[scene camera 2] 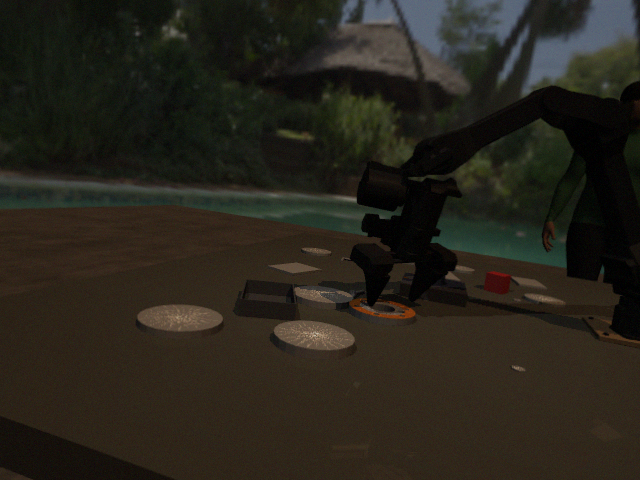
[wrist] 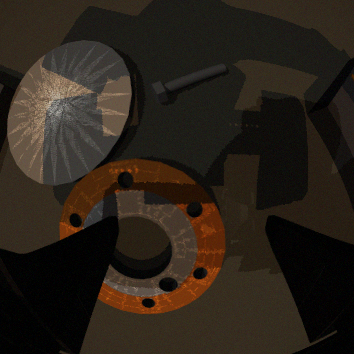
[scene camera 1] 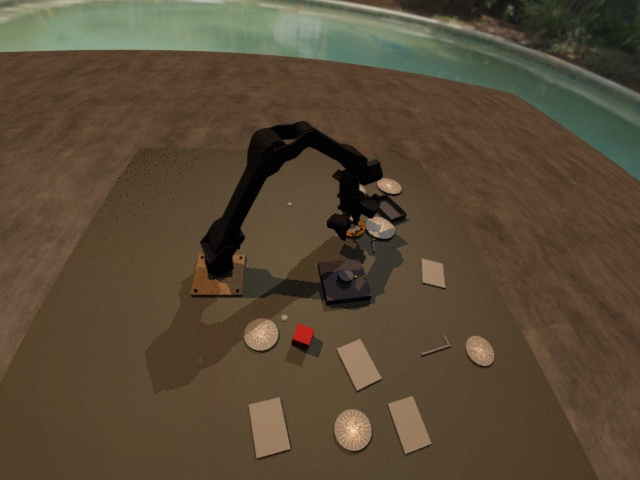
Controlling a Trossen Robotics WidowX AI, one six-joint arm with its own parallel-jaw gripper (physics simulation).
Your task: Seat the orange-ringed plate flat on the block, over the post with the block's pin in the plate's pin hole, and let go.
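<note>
The orange-ringed plate (scene camera 1: 360, 231) (scene camera 2: 402, 314) (wrist: 213, 245) lies flat on the mat, with a large centre hole and several small holes. My gripper (scene camera 1: 356, 223) (scene camera 2: 391, 301) (wrist: 194, 224) is open and empty, low at the plate. In the wrist view the left fingertip overlaps the left edge of the centre hole, and the right fingertip is beyond the plate's right rim. The fingers' exact height is unclear. The dark block (scene camera 1: 333, 290) (scene camera 2: 443, 296) sits apart from the plate, with its round post (scene camera 1: 345, 276) bare and small orange marks beside it; the pin is too small to tell.
A pale disc (scene camera 1: 380, 227) (scene camera 2: 323, 297) (wrist: 70, 112) lies close beside the plate. A bolt (scene camera 1: 373, 246) (wrist: 197, 78) lies near it. An open dark tray (scene camera 2: 266, 309) stands beyond that disc. A red cube (scene camera 1: 302, 335) (scene camera 2: 497, 282), pale tiles and more discs lie around.
</note>
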